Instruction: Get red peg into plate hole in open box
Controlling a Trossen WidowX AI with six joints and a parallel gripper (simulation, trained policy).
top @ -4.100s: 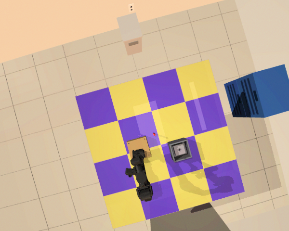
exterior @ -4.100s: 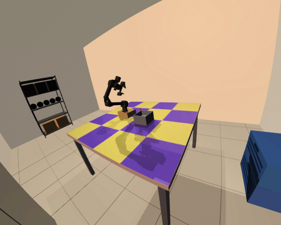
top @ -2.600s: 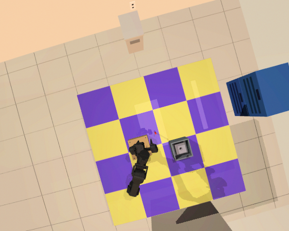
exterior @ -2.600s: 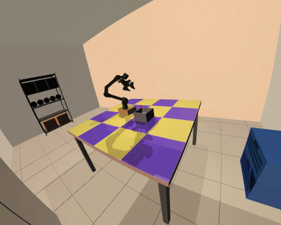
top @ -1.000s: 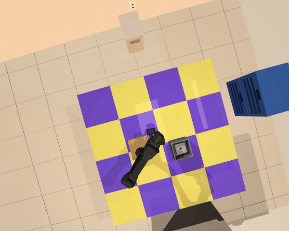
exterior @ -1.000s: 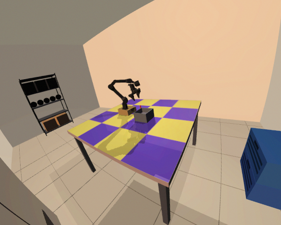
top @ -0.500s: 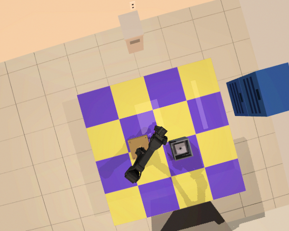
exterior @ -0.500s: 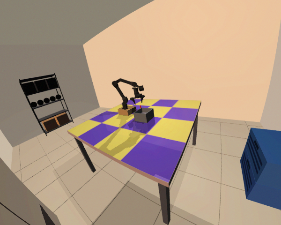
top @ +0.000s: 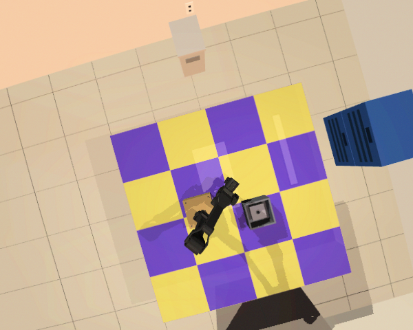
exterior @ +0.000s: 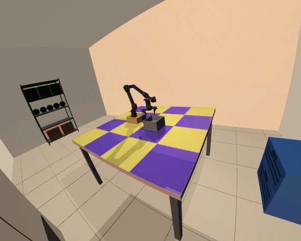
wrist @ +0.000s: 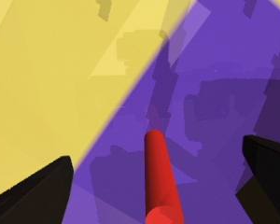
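Now: gripper tip 1 cm past the red peg and 1 cm to the right of it. The rest, counted from my gripper tip: grey box 19 cm ahead, 17 cm to the right, 2 cm below.
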